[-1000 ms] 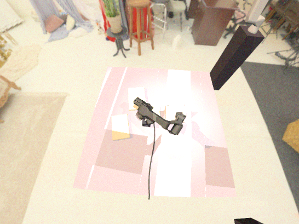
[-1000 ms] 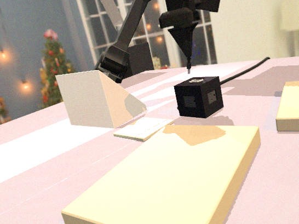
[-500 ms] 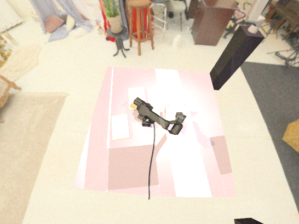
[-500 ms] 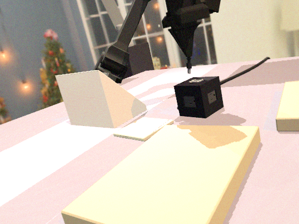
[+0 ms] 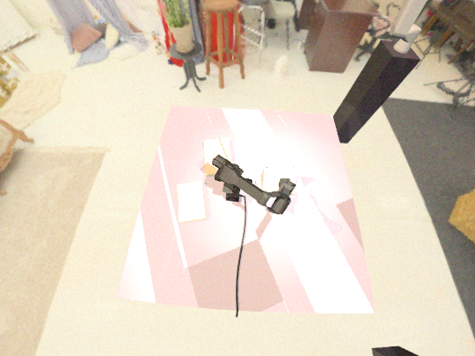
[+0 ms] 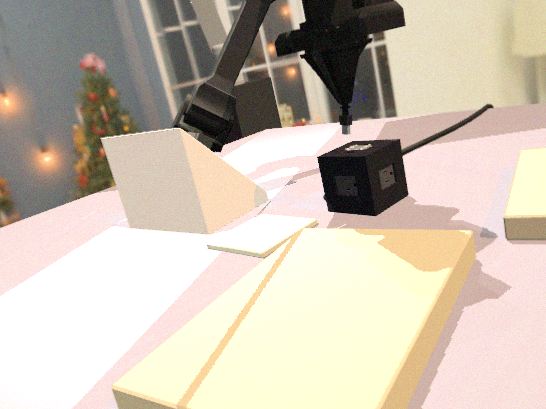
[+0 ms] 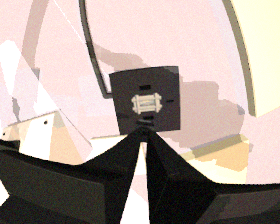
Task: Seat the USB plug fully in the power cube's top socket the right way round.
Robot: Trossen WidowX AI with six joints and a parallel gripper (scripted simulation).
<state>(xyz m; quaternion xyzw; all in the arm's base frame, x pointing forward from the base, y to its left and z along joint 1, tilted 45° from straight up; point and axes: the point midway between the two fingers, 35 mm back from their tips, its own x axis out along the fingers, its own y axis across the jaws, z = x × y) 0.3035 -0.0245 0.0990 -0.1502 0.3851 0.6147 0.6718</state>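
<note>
The USB plug is 2 cm below my gripper tip. The rest, counted from my gripper tip: socket 1 cm to the left, 7 cm below; then thin white pad 8 cm behind, 12 cm to the right, 13 cm below.
</note>
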